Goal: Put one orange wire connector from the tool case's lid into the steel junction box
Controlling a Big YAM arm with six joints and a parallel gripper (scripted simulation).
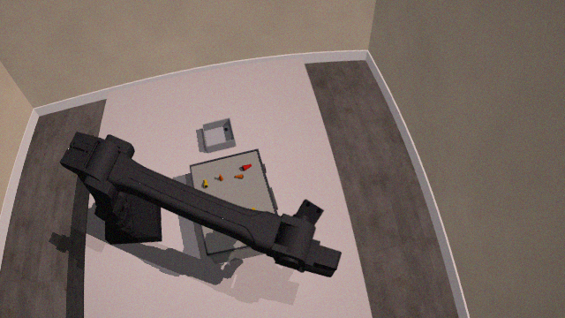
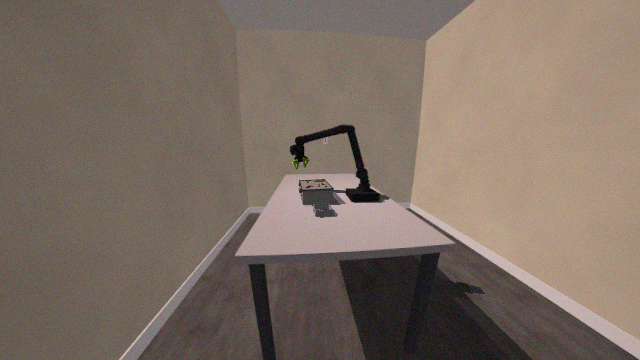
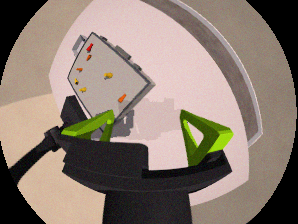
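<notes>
Now: the tool case 20 cm to the left of my hand, 13 cm below it and 8 cm behind it. Round my hand: red connector 29 cm to the left, 10 cm below, 2 cm behind.
</notes>
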